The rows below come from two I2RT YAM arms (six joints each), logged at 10 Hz.
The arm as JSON. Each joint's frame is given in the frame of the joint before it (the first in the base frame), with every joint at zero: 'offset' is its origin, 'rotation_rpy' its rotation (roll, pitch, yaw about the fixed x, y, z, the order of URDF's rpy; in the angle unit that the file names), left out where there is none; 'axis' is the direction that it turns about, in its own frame. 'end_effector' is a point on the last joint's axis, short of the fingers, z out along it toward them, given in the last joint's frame.
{
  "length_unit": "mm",
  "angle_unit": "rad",
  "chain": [
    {
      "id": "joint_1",
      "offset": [
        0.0,
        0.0,
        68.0
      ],
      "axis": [
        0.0,
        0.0,
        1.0
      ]
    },
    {
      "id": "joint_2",
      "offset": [
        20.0,
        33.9,
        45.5
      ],
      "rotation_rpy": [
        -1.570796,
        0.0,
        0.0
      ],
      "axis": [
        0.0,
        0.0,
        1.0
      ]
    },
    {
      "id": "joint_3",
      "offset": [
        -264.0,
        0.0,
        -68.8
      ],
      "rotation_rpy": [
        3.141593,
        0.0,
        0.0
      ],
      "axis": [
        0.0,
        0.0,
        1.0
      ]
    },
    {
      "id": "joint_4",
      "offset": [
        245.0,
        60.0,
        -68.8
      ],
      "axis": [
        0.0,
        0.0,
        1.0
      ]
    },
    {
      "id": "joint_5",
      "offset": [
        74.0,
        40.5,
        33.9
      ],
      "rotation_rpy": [
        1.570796,
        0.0,
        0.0
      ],
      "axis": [
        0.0,
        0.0,
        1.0
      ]
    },
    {
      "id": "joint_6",
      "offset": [
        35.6,
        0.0,
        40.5
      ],
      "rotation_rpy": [
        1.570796,
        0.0,
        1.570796
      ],
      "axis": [
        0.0,
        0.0,
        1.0
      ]
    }
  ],
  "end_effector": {
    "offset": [
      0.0,
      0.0,
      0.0
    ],
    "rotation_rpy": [
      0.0,
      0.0,
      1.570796
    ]
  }
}
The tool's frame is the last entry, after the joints.
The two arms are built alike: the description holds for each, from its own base.
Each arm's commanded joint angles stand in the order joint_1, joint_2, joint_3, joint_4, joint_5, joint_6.
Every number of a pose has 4 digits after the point. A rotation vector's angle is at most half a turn.
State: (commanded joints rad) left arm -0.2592 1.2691 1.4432 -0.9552 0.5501 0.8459; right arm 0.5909 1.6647 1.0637 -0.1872 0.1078 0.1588
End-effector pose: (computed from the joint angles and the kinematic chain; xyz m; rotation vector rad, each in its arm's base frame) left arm 0.2336 -0.0812 0.3936 1.3872 1.7523 -0.3322; right arm 0.2993 0.1962 0.2097 -0.4556 2.3216 0.2385
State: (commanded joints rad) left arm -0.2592 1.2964 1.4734 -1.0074 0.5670 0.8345; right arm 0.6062 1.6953 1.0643 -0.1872 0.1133 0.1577
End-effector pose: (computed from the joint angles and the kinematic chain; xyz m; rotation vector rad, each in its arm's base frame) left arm 0.2360 -0.0824 0.3930 1.3915 1.7950 -0.3820; right arm 0.2988 0.2022 0.1995 -0.4800 2.3456 0.2266
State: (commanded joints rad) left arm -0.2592 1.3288 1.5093 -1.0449 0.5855 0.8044; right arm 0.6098 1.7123 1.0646 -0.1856 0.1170 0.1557
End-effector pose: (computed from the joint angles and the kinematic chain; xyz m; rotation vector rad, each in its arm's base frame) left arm 0.2407 -0.0842 0.3940 1.3753 1.8377 -0.4358; right arm 0.2994 0.2041 0.1939 -0.4888 2.3577 0.2166
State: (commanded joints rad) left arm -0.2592 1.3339 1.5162 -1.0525 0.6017 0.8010; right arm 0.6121 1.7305 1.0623 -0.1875 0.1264 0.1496
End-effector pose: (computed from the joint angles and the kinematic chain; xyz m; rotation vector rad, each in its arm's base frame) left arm 0.2411 -0.0848 0.3945 1.3756 1.8362 -0.4586; right arm 0.2998 0.2050 0.1869 -0.5002 2.3746 0.1944
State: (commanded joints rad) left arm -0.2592 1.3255 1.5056 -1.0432 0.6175 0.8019; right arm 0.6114 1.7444 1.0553 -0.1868 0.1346 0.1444
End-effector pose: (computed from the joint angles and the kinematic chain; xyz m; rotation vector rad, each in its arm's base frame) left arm 0.2394 -0.0848 0.3942 1.3773 1.8199 -0.4721; right arm 0.2998 0.2044 0.1801 -0.5072 2.3903 0.1734
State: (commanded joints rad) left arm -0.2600 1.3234 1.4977 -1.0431 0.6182 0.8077; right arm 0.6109 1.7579 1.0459 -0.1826 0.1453 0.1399
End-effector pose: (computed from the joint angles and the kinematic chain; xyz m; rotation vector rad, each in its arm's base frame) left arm 0.2390 -0.0849 0.3924 1.3841 1.8197 -0.4733; right arm 0.2996 0.2035 0.1731 -0.5123 2.4043 0.1504
